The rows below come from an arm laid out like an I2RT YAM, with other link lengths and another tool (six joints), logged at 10 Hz.
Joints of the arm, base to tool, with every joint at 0 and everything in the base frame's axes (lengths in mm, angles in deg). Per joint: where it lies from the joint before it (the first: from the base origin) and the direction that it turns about. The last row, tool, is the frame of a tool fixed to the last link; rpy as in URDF.
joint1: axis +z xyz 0 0 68.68
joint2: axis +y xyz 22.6 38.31 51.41
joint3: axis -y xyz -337.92 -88.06 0
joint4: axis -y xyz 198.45 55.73 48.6
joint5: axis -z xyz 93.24 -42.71 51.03
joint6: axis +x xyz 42.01 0 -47.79
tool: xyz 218 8 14 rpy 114 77.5 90
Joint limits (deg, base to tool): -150..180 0..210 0..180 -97..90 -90..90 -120..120
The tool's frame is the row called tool.
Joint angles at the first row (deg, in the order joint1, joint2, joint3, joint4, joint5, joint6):
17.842 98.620 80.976 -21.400 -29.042 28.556
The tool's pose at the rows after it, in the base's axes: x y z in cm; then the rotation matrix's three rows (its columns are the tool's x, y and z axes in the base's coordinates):
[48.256 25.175 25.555], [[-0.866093 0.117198 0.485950], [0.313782 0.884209 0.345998], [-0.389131 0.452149 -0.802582]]
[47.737 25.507 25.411], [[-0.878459 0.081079 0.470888], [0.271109 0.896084 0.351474], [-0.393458 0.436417 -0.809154]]
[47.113 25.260 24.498], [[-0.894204 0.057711 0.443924], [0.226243 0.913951 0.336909], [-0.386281 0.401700 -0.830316]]
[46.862 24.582 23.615], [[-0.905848 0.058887 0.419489], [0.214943 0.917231 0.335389], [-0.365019 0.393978 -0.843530]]
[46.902 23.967 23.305], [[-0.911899 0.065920 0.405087], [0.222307 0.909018 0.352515], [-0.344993 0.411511 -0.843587]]
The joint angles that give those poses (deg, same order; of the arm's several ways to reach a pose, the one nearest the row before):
17.840 98.525 81.333 -21.946 -29.513 27.901
17.748 99.180 83.286 -24.934 -30.780 25.251
17.365 100.145 85.658 -29.701 -31.366 21.933
16.161 100.852 86.040 -31.639 -32.635 20.494
14.633 101.246 85.432 -31.379 -34.685 20.302

